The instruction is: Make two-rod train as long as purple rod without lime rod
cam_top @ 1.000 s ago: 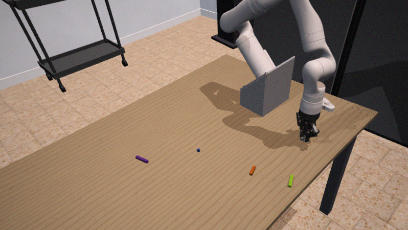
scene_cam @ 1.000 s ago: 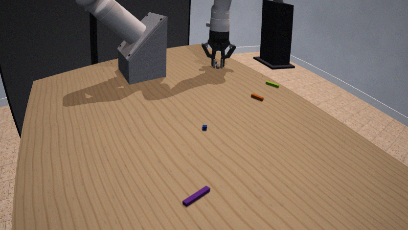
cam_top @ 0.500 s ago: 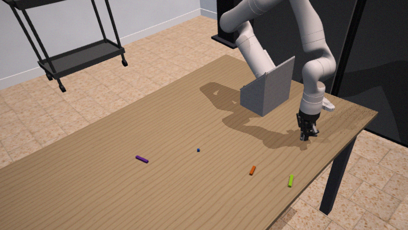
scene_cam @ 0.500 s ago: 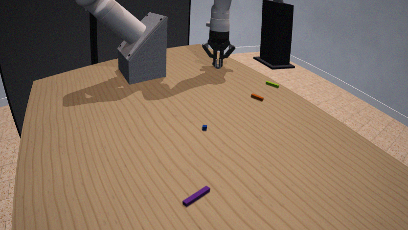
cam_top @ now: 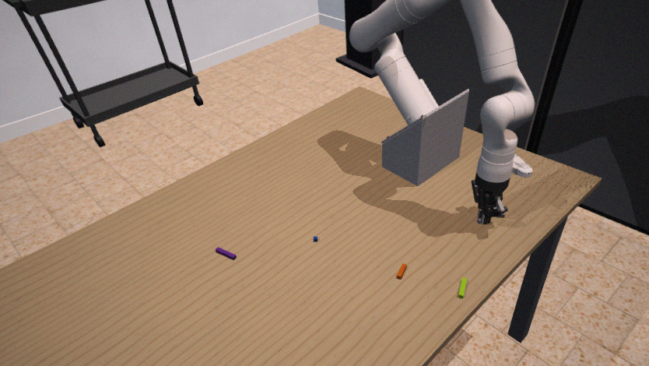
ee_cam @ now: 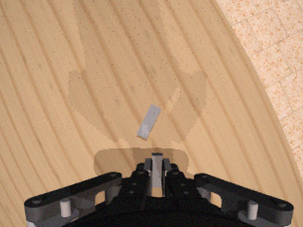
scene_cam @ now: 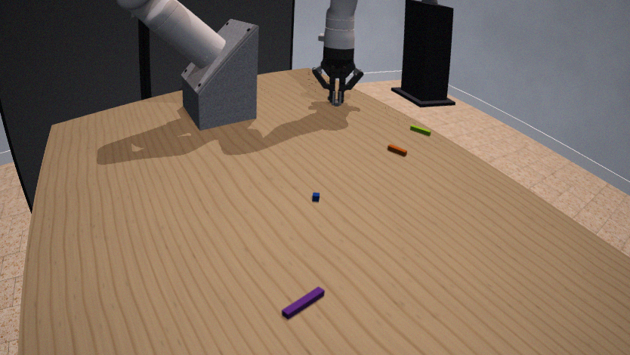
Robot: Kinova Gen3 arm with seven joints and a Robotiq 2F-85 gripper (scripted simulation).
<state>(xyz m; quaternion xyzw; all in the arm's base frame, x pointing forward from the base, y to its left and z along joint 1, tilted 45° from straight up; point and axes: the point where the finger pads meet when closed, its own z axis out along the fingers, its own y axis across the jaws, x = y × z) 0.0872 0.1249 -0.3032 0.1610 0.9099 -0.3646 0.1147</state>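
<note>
My gripper is now 28 cm short of the orange rod, 1 cm to the left of it and 1 cm above it. The rest, counted from my hand: lime rod (21 cm ahead, 11 cm to the left, 1 cm below); purple rod (58 cm ahead, 34 cm to the right, 1 cm below); blue rod (38 cm ahead, 23 cm to the right, 1 cm below).
</note>
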